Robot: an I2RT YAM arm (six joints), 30 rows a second.
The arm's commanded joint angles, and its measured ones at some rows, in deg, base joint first. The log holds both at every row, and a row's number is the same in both.
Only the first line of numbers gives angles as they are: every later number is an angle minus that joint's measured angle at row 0.
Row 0, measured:
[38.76, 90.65, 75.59, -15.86, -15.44, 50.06]
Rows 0 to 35, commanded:
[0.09, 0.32, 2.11, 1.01, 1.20, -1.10]
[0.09, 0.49, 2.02, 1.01, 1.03, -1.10]
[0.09, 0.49, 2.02, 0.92, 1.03, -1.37]
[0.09, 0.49, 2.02, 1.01, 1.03, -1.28]
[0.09, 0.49, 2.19, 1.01, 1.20, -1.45]
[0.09, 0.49, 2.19, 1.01, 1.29, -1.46]
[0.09, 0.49, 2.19, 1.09, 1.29, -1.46]
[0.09, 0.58, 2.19, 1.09, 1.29, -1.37]
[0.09, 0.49, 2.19, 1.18, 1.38, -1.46]
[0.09, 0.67, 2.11, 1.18, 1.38, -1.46]
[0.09, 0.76, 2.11, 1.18, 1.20, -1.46]
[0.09, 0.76, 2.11, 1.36, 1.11, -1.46]
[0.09, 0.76, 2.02, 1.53, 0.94, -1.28]
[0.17, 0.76, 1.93, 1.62, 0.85, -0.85]
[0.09, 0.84, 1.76, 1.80, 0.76, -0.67]
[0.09, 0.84, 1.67, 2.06, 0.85, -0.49]
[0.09, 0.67, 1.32, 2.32, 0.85, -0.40]
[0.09, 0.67, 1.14, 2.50, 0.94, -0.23]
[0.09, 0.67, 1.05, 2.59, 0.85, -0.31]
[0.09, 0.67, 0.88, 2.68, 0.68, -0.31]
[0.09, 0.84, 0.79, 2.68, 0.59, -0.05]
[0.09, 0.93, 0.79, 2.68, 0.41, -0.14]
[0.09, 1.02, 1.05, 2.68, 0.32, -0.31]
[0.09, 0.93, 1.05, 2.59, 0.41, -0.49]
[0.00, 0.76, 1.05, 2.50, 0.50, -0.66]
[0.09, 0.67, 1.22, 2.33, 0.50, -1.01]
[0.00, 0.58, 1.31, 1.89, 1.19, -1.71]
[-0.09, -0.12, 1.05, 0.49, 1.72, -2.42]
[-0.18, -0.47, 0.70, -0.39, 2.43, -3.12]
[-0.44, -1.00, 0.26, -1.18, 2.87, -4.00]
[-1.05, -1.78, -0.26, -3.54, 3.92, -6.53]
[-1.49, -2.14, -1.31, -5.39, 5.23, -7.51]
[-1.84, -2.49, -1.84, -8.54, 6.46, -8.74]
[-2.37, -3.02, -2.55, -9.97, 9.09, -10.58]
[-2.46, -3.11, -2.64, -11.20, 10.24, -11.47]
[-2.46, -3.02, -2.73, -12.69, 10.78, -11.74]
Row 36, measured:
[-1.35, -0.57, -1.57, -5.37, 4.85, -6.68]
